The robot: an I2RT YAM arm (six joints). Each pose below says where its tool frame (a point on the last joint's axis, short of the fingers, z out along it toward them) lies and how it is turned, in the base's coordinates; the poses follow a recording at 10 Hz.
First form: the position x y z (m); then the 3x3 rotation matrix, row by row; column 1 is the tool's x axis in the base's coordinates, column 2 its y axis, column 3 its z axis. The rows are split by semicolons.
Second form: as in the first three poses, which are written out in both.
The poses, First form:
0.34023, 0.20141, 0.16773; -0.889, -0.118, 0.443; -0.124, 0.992, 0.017; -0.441, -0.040, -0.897
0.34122, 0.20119, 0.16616; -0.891, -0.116, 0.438; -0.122, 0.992, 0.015; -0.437, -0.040, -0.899
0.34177, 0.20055, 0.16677; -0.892, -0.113, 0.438; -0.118, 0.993, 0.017; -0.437, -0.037, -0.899
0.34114, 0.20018, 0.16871; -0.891, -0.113, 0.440; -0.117, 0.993, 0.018; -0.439, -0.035, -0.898
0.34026, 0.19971, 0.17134; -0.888, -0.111, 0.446; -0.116, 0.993, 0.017; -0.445, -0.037, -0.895
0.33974, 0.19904, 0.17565; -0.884, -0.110, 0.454; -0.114, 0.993, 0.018; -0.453, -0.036, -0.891
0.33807, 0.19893, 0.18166; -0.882, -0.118, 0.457; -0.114, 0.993, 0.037; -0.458, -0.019, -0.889
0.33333, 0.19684, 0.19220; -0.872, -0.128, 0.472; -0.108, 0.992, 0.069; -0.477, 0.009, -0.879
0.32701, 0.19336, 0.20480; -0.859, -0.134, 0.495; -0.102, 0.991, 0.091; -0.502, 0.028, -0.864
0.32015, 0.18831, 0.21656; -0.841, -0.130, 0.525; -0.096, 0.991, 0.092; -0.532, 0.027, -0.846
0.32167, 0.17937, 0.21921; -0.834, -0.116, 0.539; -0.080, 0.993, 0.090; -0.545, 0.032, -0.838
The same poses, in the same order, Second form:
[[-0.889, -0.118, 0.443, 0.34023], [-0.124, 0.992, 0.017, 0.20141], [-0.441, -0.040, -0.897, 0.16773], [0, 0, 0, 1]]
[[-0.891, -0.116, 0.438, 0.34122], [-0.122, 0.992, 0.015, 0.20119], [-0.437, -0.040, -0.899, 0.16616], [0, 0, 0, 1]]
[[-0.892, -0.113, 0.438, 0.34177], [-0.118, 0.993, 0.017, 0.20055], [-0.437, -0.037, -0.899, 0.16677], [0, 0, 0, 1]]
[[-0.891, -0.113, 0.440, 0.34114], [-0.117, 0.993, 0.018, 0.20018], [-0.439, -0.035, -0.898, 0.16871], [0, 0, 0, 1]]
[[-0.888, -0.111, 0.446, 0.34026], [-0.116, 0.993, 0.017, 0.19971], [-0.445, -0.037, -0.895, 0.17134], [0, 0, 0, 1]]
[[-0.884, -0.110, 0.454, 0.33974], [-0.114, 0.993, 0.018, 0.19904], [-0.453, -0.036, -0.891, 0.17565], [0, 0, 0, 1]]
[[-0.882, -0.118, 0.457, 0.33807], [-0.114, 0.993, 0.037, 0.19893], [-0.458, -0.019, -0.889, 0.18166], [0, 0, 0, 1]]
[[-0.872, -0.128, 0.472, 0.33333], [-0.108, 0.992, 0.069, 0.19684], [-0.477, 0.009, -0.879, 0.19220], [0, 0, 0, 1]]
[[-0.859, -0.134, 0.495, 0.32701], [-0.102, 0.991, 0.091, 0.19336], [-0.502, 0.028, -0.864, 0.20480], [0, 0, 0, 1]]
[[-0.841, -0.130, 0.525, 0.32015], [-0.096, 0.991, 0.092, 0.18831], [-0.532, 0.027, -0.846, 0.21656], [0, 0, 0, 1]]
[[-0.834, -0.116, 0.539, 0.32167], [-0.080, 0.993, 0.090, 0.17937], [-0.545, 0.032, -0.838, 0.21921], [0, 0, 0, 1]]

